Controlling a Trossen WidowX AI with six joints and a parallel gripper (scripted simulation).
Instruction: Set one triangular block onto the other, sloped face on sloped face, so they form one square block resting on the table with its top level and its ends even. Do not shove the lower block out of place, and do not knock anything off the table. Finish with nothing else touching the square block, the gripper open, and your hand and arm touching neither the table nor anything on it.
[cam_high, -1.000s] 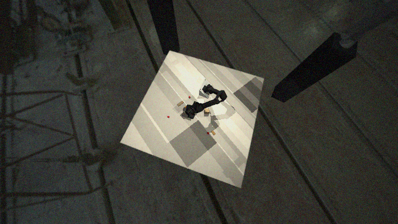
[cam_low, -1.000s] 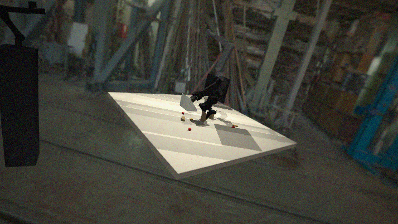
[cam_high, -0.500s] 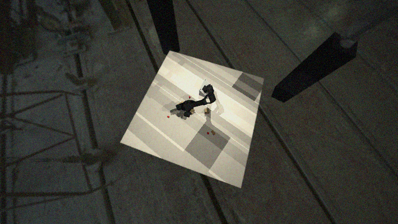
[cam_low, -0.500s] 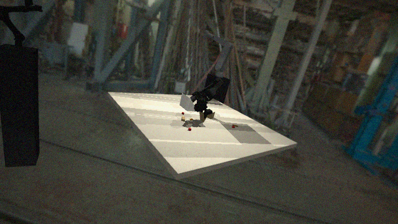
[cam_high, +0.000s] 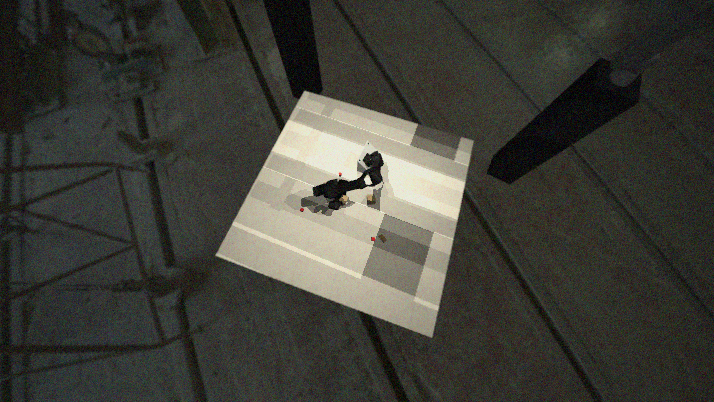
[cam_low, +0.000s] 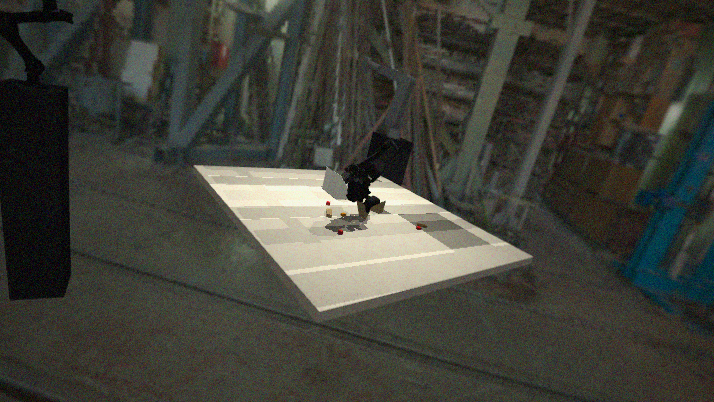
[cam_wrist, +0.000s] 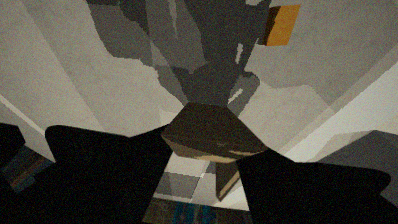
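Right now the brown wooden triangular block is 10 mm above my gripper tip. Also, from my gripper tip: small yellow block (30 mm behind, 90 mm to the right, 40 mm below); tan block (30 mm behind, 170 mm to the right, 30 mm below).
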